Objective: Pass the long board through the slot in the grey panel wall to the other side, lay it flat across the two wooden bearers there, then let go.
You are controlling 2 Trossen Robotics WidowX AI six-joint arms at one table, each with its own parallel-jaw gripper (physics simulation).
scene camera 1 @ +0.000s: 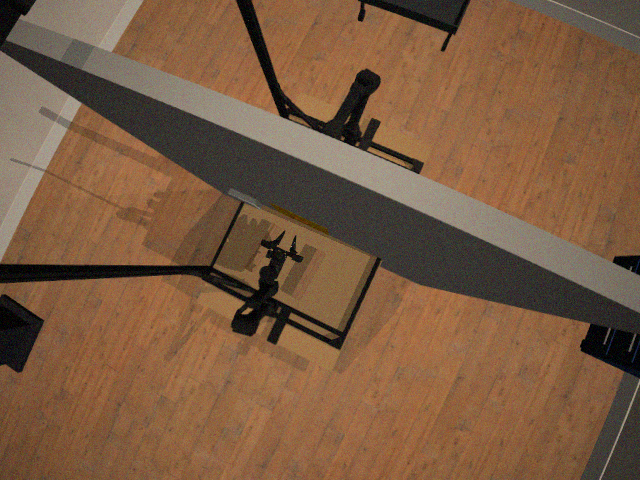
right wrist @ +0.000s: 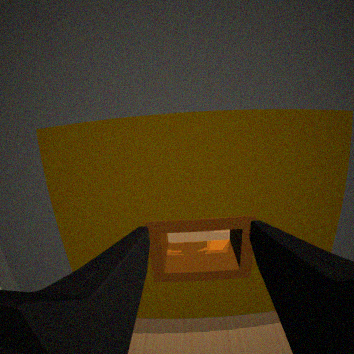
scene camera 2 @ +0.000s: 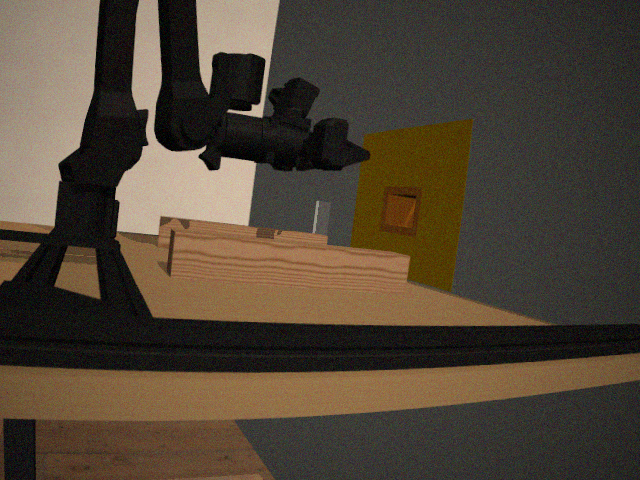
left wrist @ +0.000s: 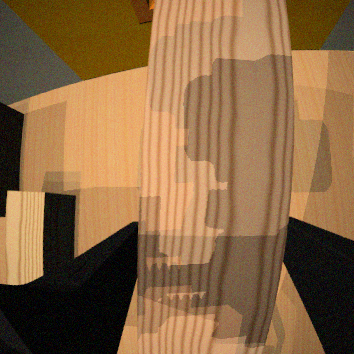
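The long board (left wrist: pixel 215 150) runs up the left wrist view between the fingers of my left gripper (left wrist: pixel 208 227), which is shut on it. Its far end is out of view. The brown-rimmed slot (scene camera 2: pixel 384 209) (right wrist: pixel 200 275) sits in a yellow patch (scene camera 2: pixel 413 160) (right wrist: pixel 195 165) on the grey panel wall (scene camera 1: pixel 413 248) (scene camera 2: pixel 542 155) (right wrist: pixel 175 60). A corner of the slot's rim (left wrist: pixel 143 14) shows left of the board. My right gripper (scene camera 1: pixel 289 239) (scene camera 2: pixel 368 154) (right wrist: pixel 199 232) is open and empty, above two wooden bearers, the near one (scene camera 2: pixel 289 263) and the far one (scene camera 2: pixel 206 227), facing the wall.
The left arm (scene camera 1: pixel 356 98) stands behind the wall in scene camera 1. A pale wooden block (left wrist: pixel 25 240) with a dark side stands left of the board. A small grey plate (scene camera 1: pixel 244 197) (scene camera 2: pixel 322 217) is at the wall beside the yellow patch. Black rails edge the table (scene camera 2: pixel 465 310).
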